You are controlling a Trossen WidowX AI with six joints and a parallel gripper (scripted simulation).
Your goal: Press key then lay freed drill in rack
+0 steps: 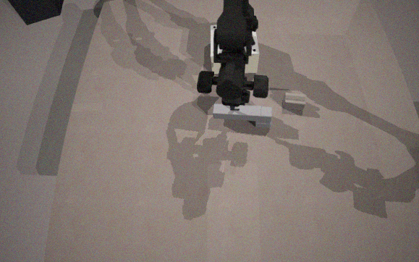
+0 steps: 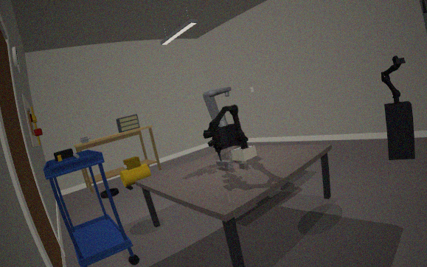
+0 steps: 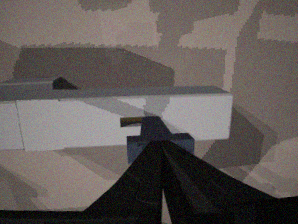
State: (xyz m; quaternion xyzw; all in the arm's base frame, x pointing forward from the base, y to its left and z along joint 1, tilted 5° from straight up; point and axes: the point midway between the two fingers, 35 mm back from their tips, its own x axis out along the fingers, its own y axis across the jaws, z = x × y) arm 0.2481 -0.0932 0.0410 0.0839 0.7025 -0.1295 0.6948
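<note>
Now: the dark blue T-shaped key 30 mm below my gripper tip. The rest, counted from my gripper tip: drill 10 mm ahead, 60 mm to the left, 70 mm below; then grey fixture 10 mm ahead, 40 mm to the left, 80 mm below.
</note>
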